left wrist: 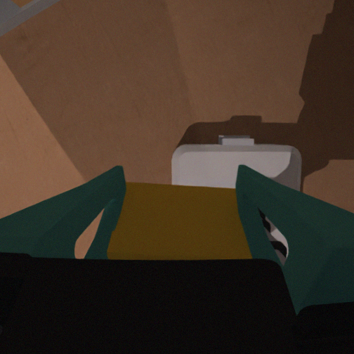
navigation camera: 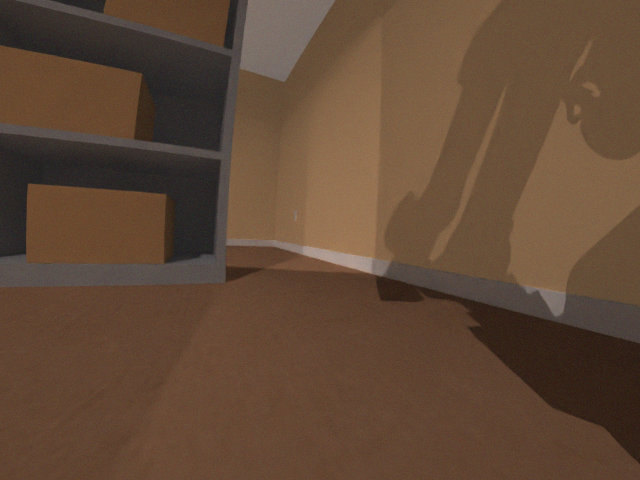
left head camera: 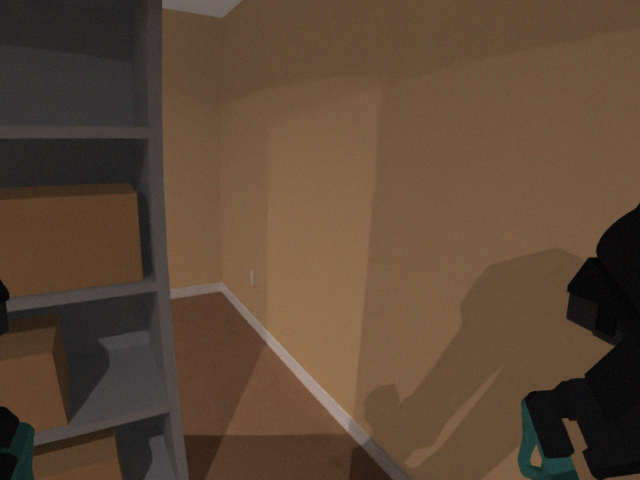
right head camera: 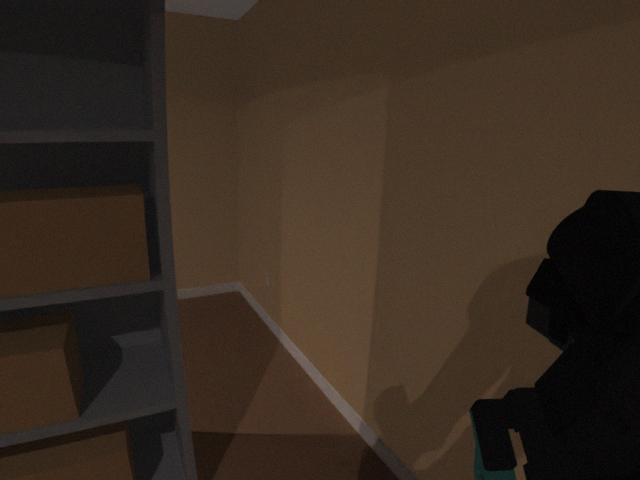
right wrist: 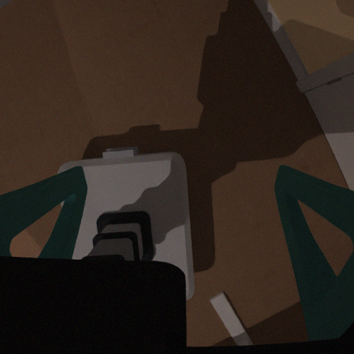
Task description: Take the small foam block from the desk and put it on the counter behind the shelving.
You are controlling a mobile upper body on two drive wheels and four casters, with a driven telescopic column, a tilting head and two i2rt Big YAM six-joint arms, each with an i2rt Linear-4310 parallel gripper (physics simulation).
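Places are measured from the left arm's base along level axes (x back, y right, z up), in metres.
Where they show: right gripper, fingertip midpoint: (left head camera: 570, 462) (right head camera: 532, 475).
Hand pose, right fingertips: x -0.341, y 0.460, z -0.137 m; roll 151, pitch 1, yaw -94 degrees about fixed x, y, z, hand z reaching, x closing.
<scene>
After its pixels a point has its place.
The small foam block (left wrist: 180, 220) is yellow and shows in the left wrist view between the green fingers. My left gripper (left wrist: 180, 175) is shut on it and holds it above the floor. Part of the left gripper also shows at the lower left edge of the left head view (left head camera: 18, 449) {x -0.314, y 0.048, z -0.069 m}. My right gripper (right wrist: 180, 176) (left head camera: 547, 439) (right head camera: 493, 444) is open and empty, at the right in both head views. The grey shelving (left head camera: 157, 206) {x -1.241, y -0.142, z -0.084 m} (right head camera: 166, 227) {x -1.243, y -0.137, z -0.147 m} (navigation camera: 222, 206) {x -1.241, y -0.142, z -0.994 m} stands at the left, its side upright facing the gap. The counter does not show.
Cardboard boxes (left head camera: 67, 237) {x -1.153, y -0.376, z -0.160 m} (right head camera: 67, 242) {x -1.141, y -0.401, z -0.172 m} (navigation camera: 93, 224) sit on the shelves. A tan wall (left head camera: 465, 155) {x -1.256, y 0.790, z 0.103 m} (navigation camera: 336, 180) {x -2.091, y 0.397, z -0.667 m} runs along the right, with a floor passage between. The white robot base (left wrist: 220, 165) (right wrist: 120, 185) lies below the grippers. A white bar (right wrist: 229, 315) lies on the floor beside it.
</scene>
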